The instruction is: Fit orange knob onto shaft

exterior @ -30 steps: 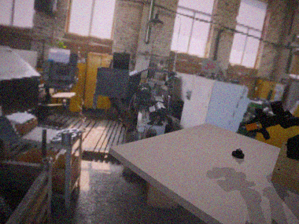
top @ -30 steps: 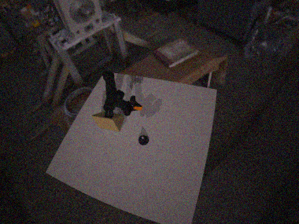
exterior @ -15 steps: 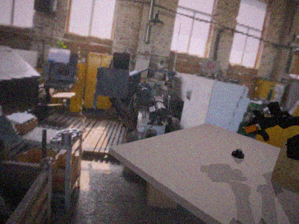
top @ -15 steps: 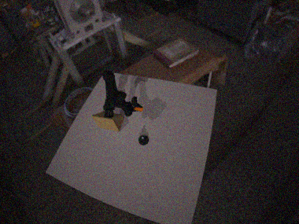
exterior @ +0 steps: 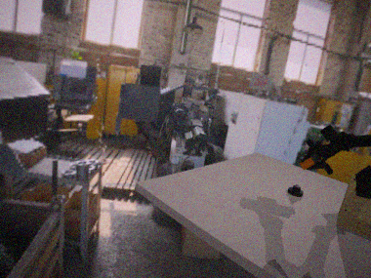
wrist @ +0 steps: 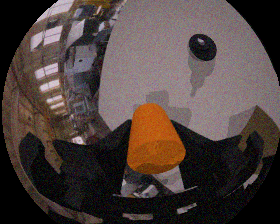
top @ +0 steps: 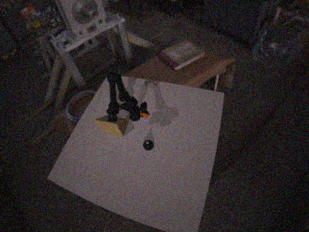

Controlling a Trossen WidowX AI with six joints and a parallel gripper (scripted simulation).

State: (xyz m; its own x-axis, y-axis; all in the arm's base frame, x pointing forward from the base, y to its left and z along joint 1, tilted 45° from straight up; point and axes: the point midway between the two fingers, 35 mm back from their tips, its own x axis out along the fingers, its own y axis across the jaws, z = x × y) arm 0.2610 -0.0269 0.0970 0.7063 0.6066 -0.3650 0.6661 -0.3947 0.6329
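My gripper tip is now 20 mm past the orange knob, 10 mm to the left of it and 20 mm below it. Also, from my gripper tip: round dark pedestal (10 mm ahead, 160 mm to the right, 180 mm below).
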